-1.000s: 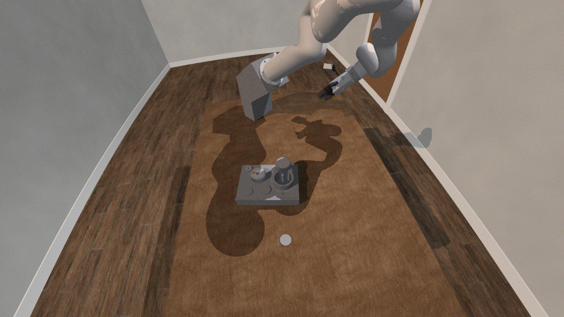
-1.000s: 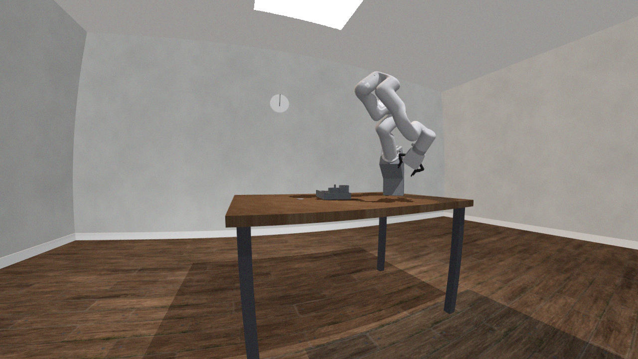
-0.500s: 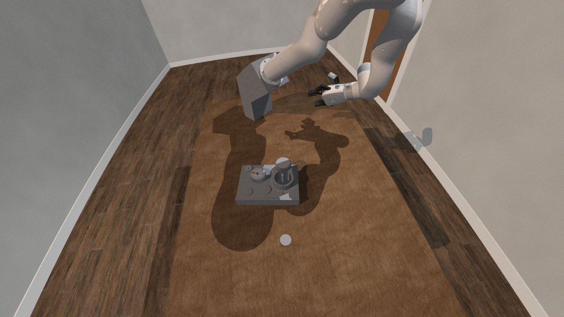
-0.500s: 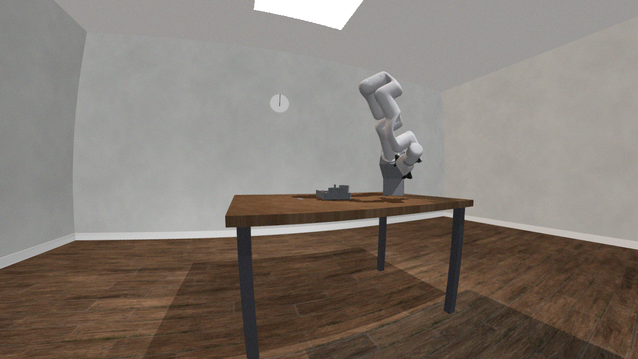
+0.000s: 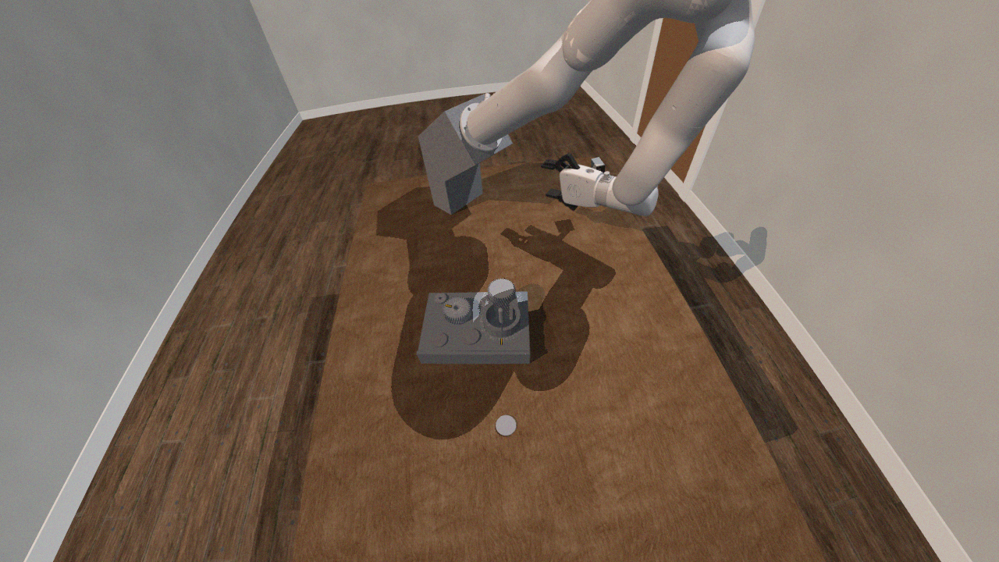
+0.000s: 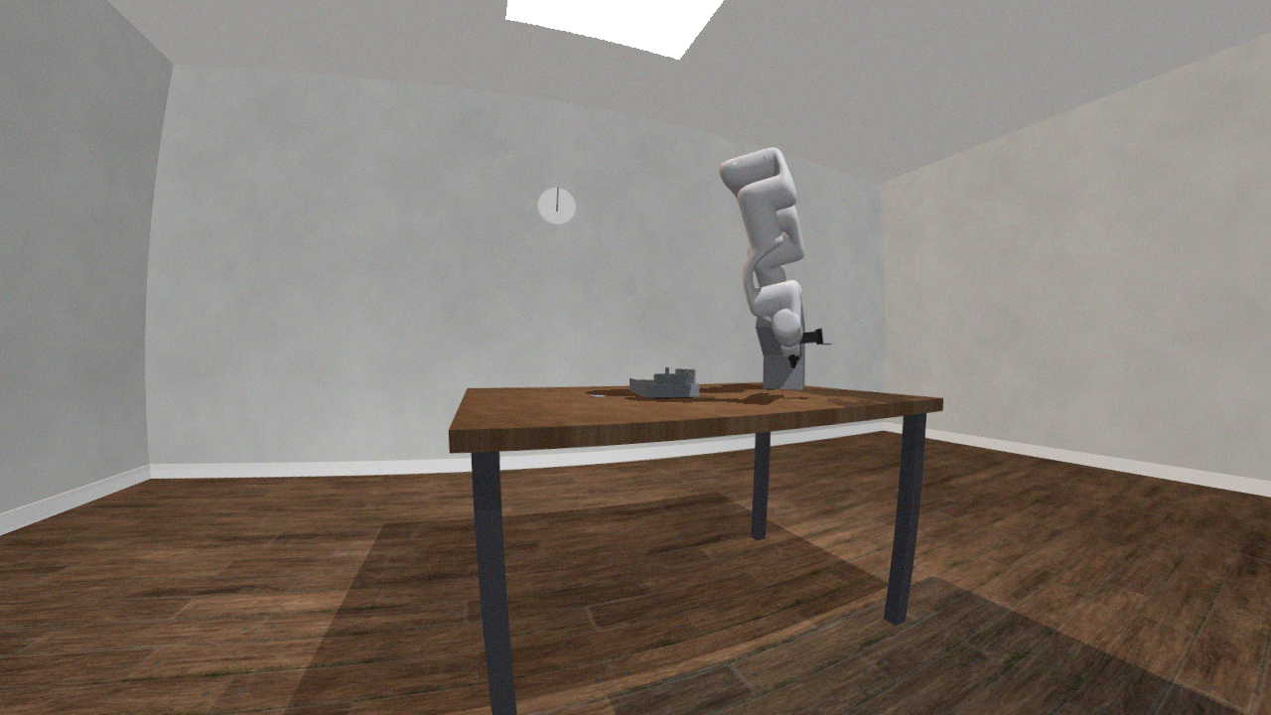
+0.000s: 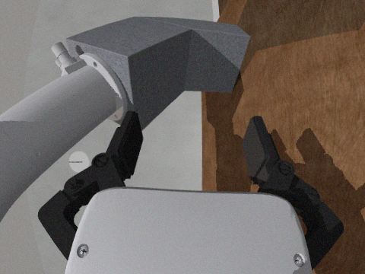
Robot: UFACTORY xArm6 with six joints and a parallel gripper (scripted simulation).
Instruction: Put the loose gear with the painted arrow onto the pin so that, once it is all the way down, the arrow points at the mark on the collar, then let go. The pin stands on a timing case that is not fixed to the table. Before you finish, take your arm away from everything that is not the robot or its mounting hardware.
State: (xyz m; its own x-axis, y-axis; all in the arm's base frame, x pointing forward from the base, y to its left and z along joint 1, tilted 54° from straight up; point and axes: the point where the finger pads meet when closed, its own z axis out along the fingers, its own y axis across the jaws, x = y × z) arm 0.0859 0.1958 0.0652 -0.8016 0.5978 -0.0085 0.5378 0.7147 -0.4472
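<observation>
The grey gear is 390 mm ahead of my hand, 160 mm to the right of it and 110 mm below it.
</observation>
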